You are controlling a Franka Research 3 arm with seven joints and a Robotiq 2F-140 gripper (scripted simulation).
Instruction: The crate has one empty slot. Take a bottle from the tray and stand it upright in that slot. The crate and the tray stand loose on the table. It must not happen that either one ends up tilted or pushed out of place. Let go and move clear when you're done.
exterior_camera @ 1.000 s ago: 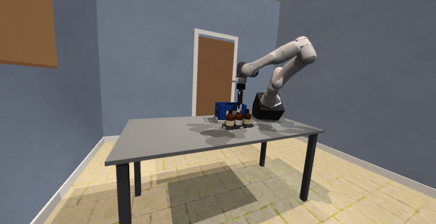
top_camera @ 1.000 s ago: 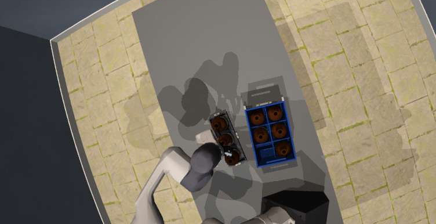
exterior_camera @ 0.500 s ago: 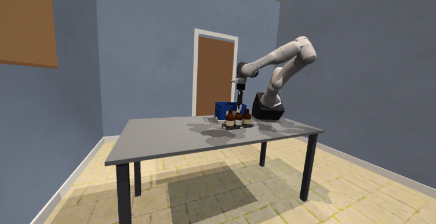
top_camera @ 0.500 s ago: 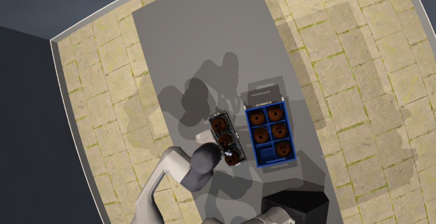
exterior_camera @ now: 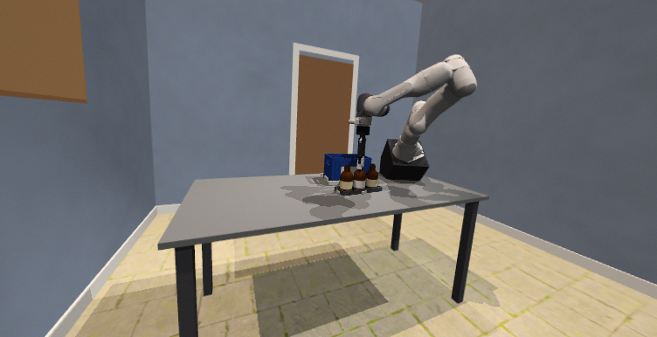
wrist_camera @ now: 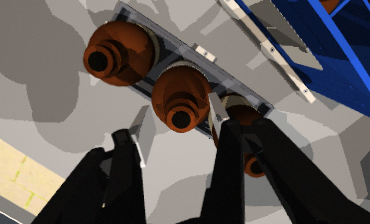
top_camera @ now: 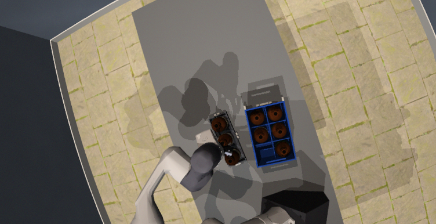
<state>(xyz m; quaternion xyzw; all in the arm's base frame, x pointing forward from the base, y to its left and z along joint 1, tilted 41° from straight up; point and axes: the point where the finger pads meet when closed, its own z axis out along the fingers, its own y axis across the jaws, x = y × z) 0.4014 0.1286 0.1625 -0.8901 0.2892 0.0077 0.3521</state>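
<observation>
The brown bottle lies 90 mm below my hand. From my hand the other things lie so: dark tray: 160 mm below; then blue crate: 230 mm to the right, 90 mm below.
</observation>
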